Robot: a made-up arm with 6 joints.
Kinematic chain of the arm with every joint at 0, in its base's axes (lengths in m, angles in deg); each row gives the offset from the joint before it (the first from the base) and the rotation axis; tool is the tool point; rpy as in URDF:
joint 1: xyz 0 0 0.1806 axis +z
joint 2: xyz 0 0 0 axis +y
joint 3: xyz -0.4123 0 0.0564 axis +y
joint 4: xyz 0.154 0 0.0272 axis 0.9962 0 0.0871
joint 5: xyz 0 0 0 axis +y
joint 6: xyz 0.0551 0 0.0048 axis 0.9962 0 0.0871
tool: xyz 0 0 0 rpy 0 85 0
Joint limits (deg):
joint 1: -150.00..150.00
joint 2: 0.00..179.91
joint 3: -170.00..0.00
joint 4: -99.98..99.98
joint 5: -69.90..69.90
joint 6: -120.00..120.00
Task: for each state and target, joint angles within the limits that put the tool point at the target. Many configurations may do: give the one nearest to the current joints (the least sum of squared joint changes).
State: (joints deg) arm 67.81 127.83 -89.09 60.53 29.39 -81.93
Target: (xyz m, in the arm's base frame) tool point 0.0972 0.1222 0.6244
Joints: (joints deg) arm 43.67 75.59 -79.16 57.08 27.27 -81.93
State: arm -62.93 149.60 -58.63 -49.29 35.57 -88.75
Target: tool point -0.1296 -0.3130 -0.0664
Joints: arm -109.17 179.91 -64.22 -51.71 26.84 -88.75
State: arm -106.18 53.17 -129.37 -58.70 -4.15 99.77
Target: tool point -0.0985 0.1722 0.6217
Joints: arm -63.65 32.50 -81.05 -57.49 14.66 99.77
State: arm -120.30 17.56 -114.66 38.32 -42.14 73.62
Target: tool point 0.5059 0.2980 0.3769
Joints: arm -150.00 5.60 -140.65 10.85 -29.50 73.62
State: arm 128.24 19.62 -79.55 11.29 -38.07 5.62
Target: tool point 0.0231 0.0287 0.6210
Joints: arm 114.16 58.61 -57.91 46.20 -55.33 5.62
